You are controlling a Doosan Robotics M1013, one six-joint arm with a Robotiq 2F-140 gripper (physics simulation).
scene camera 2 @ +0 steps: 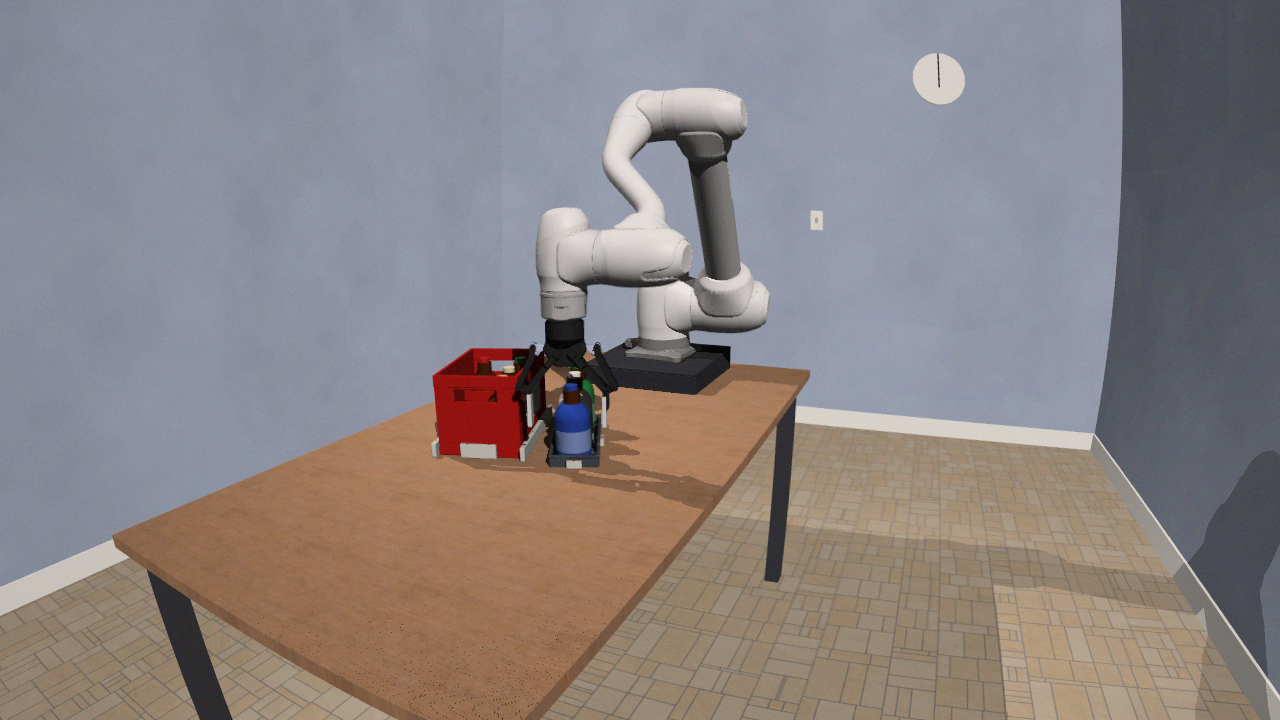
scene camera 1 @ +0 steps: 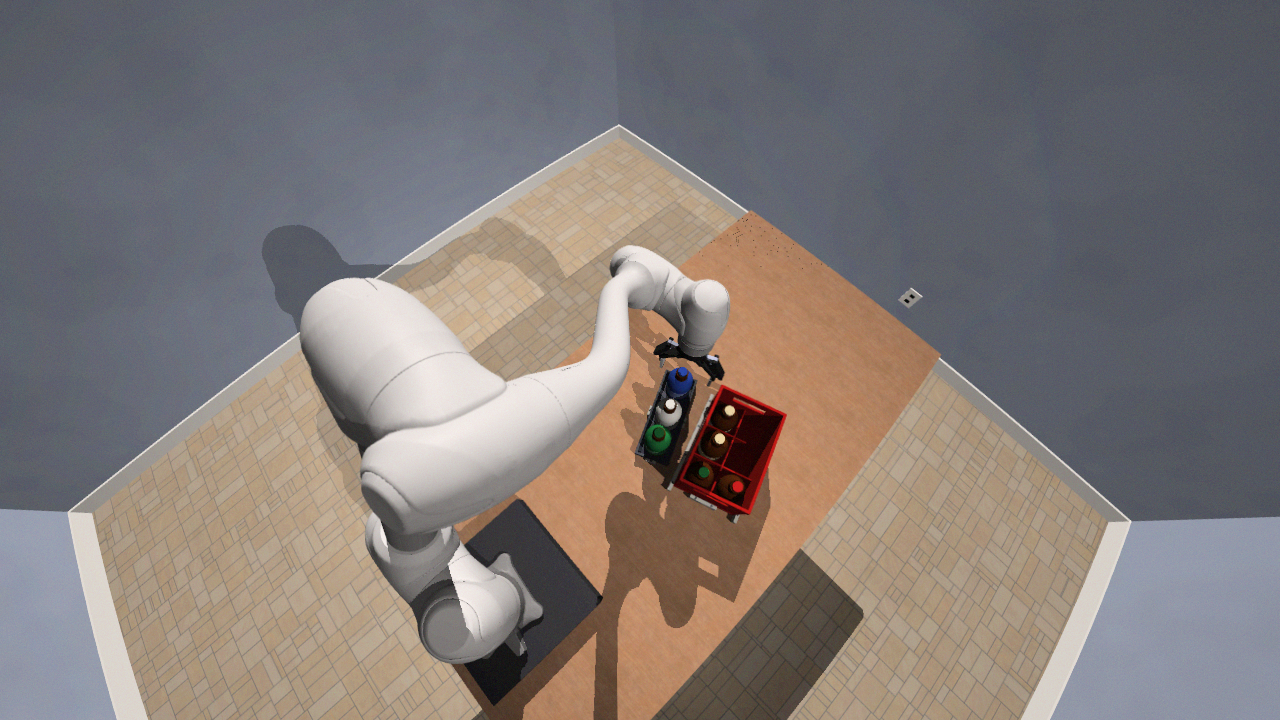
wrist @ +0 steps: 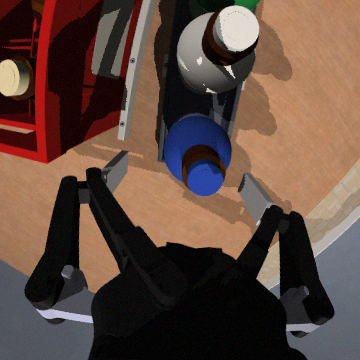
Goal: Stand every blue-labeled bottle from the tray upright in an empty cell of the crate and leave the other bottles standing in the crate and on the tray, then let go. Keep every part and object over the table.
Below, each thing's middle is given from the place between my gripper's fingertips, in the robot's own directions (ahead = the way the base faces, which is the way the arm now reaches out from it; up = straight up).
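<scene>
The blue-labeled bottle (scene camera 2: 572,420) is here, and my hand is 30 mm past it and 10 mm to the left of it.
</scene>
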